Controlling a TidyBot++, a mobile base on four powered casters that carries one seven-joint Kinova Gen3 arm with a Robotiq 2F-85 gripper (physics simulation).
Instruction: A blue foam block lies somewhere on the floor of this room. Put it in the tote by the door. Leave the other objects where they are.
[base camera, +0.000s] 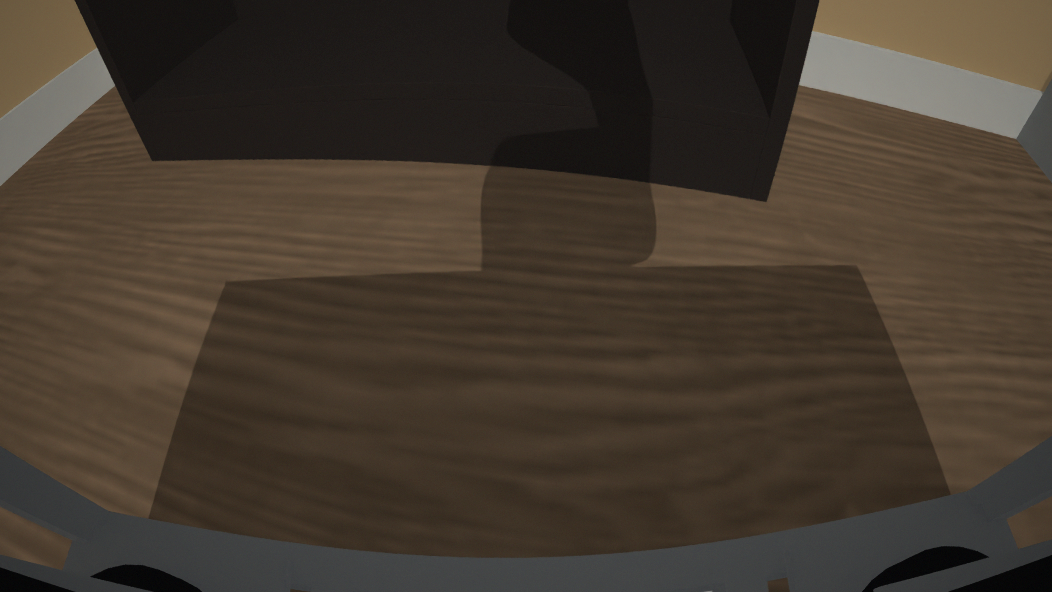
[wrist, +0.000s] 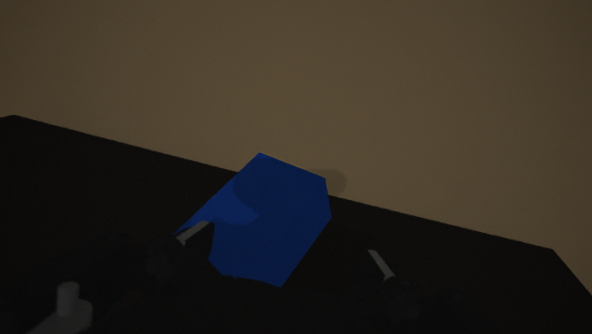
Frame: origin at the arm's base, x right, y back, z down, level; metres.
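Seen in the pictures: gripper, fingertip midpoint: (wrist: 285, 252).
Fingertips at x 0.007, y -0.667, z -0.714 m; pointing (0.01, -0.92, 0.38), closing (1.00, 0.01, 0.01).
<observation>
A point is followed by its place in that frame.
A blue block (wrist: 280, 215) @[z -0.728, x 0.000, y -0.683 m] sits on a dark flat surface (wrist: 125, 175) @[z -0.664, x -0.187, y -0.803 m] near a wall in the wrist view. Part of its left side is in shadow-edged brighter blue, and its lower left is hidden by a fingertip. My gripper (wrist: 285, 252) @[z -0.714, x 0.007, y -0.667 m] is open, with nothing gripped. Its left fingertip overlaps the block's left side in view, and its right fingertip stands apart to the block's right. Whether the left finger touches the block I cannot tell. The tote and the door do not show in either view.
A dark open-fronted cabinet (base camera: 331, 132) @[z 0.358, x -0.215, y -0.597 m] stands on the wooden floor (base camera: 331, 213) @[z 0.397, x -0.198, y -0.503 m] close ahead of the base. Tan walls (base camera: 934, 36) @[z 0.269, x 0.611, y -0.767 m] (wrist: 350, 75) @[z -0.797, x 0.050, y -0.874 m] rise behind it, with white skirting (base camera: 912, 77) @[z 0.338, x 0.591, y -0.757 m] on both sides. The robot's shadow falls across the floor and cabinet.
</observation>
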